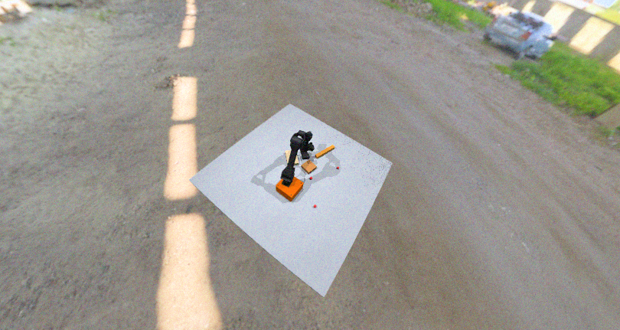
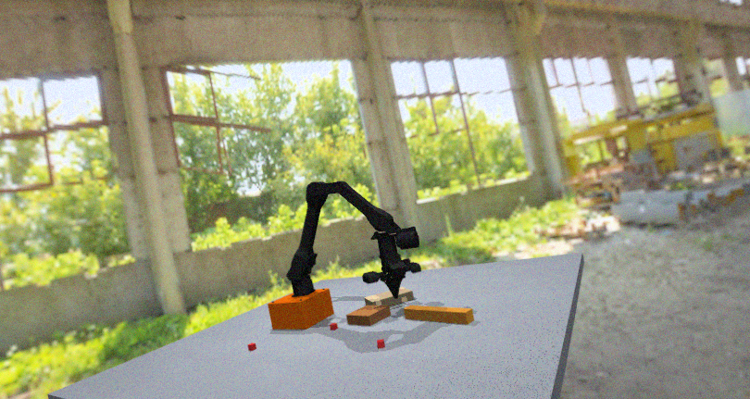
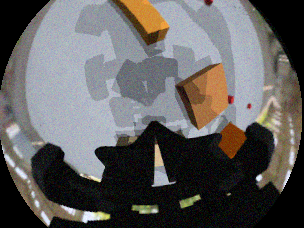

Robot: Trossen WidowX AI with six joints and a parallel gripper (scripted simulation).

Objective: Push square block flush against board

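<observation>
My gripper tip is 60 mm past the pale tan flat block, 80 mm to the right of it and 20 mm above it. Round my gripper tip: long orange board 170 mm ahead, 150 mm to the right, 20 mm below; brown square block 60 mm behind, 100 mm to the right, 20 mm below.
</observation>
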